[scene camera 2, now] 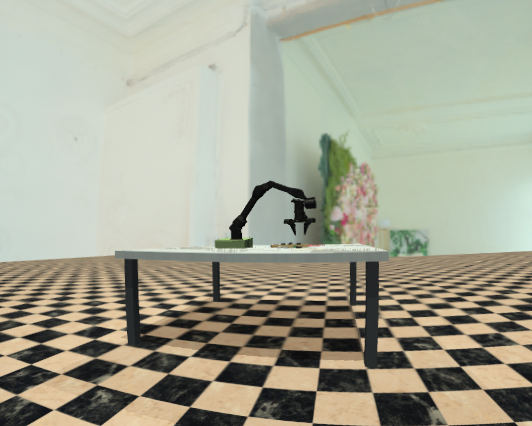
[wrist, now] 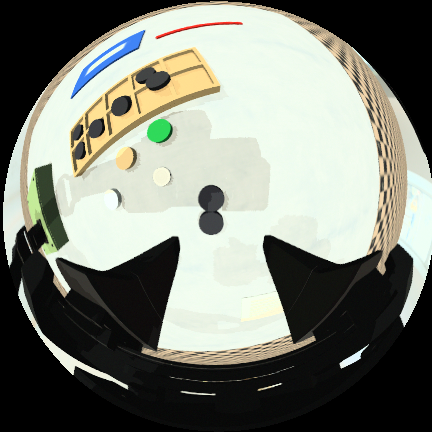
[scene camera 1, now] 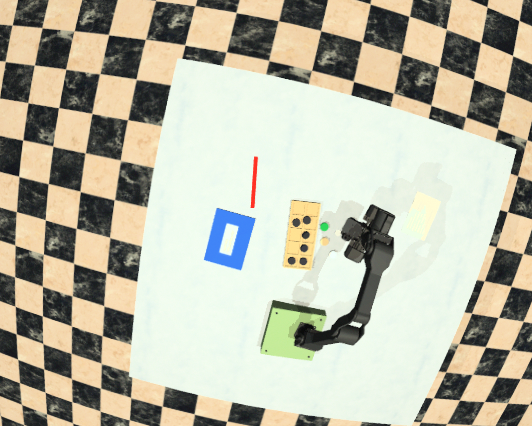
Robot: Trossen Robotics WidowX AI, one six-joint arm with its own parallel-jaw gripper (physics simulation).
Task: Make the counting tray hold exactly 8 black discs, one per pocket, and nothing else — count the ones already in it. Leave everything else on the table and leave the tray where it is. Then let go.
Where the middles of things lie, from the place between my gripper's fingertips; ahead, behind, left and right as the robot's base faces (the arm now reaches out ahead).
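With the tan counting tray [scene camera 1: 299, 209] as my reference, I find my gripper 70 mm above it. My gripper is also 160 mm to the right of the tray, and 120 mm past it.
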